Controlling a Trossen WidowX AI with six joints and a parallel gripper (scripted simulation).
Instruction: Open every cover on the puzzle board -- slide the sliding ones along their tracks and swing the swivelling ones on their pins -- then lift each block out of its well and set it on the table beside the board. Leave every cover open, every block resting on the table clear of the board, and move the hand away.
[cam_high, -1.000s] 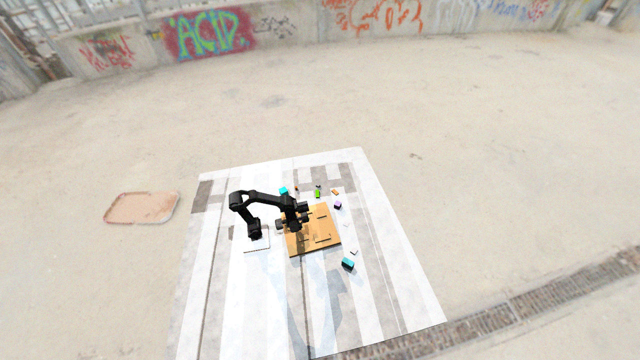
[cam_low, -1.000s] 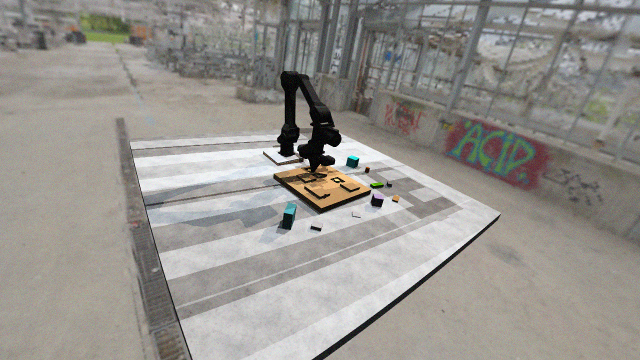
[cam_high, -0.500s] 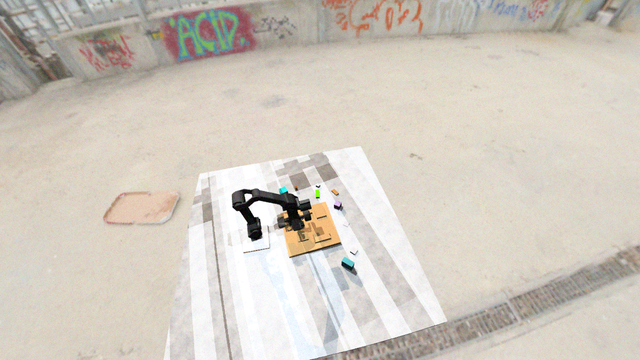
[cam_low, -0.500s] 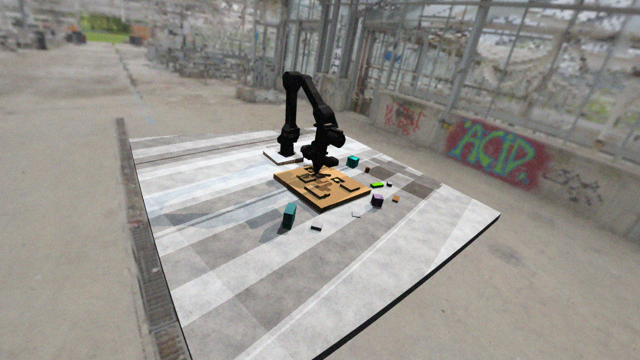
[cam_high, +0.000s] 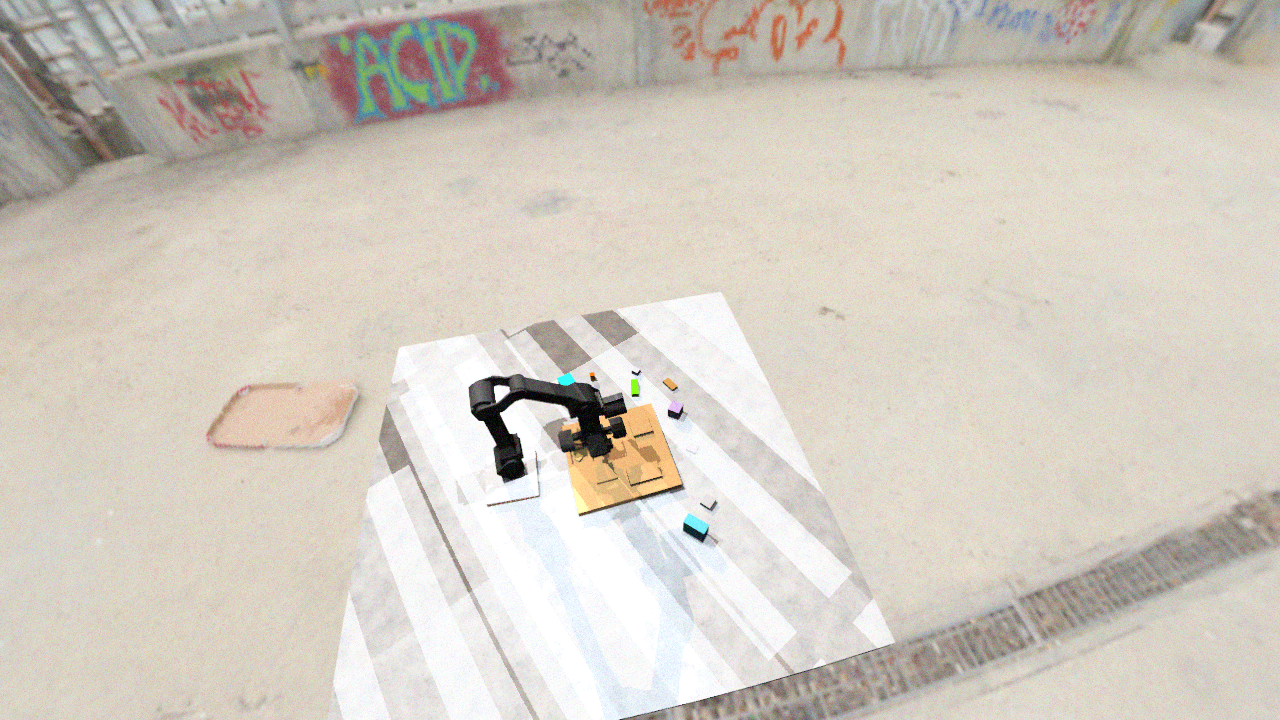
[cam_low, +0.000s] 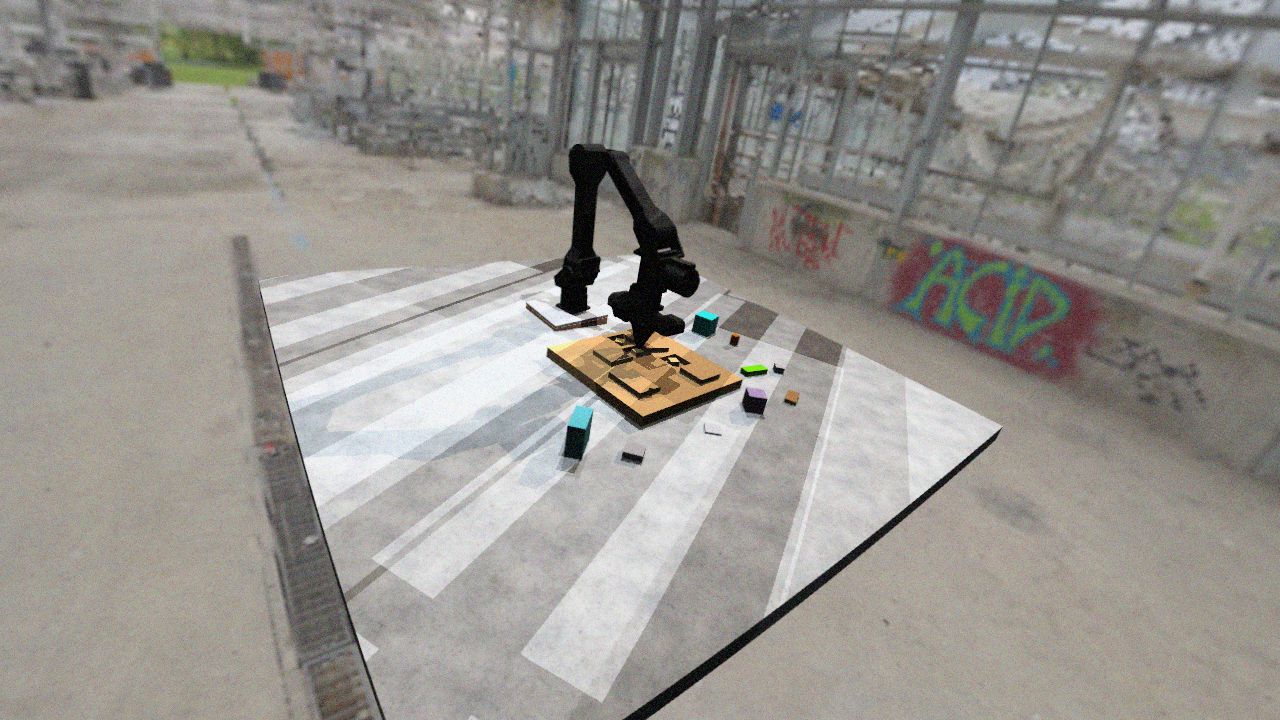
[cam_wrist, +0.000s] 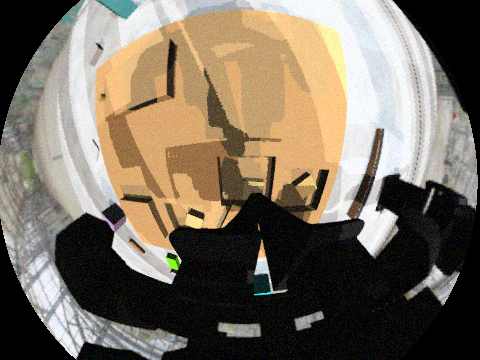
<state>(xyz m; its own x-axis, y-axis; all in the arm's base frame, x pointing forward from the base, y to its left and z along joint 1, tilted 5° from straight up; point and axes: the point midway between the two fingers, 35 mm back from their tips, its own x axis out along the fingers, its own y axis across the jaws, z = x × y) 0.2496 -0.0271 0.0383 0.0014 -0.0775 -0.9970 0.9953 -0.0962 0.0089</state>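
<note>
Now: gripper tip 50 mm short of the tan puzzle board and 40 mm to the left of it. The rest, counted from my gripper tip: green block 200 mm ahead, 190 mm to the left, 20 mm below; then cyan cube 10 mm behind, 280 mm to the left; then purple cube 280 mm ahead, 40 mm to the left, 10 mm below.
</note>
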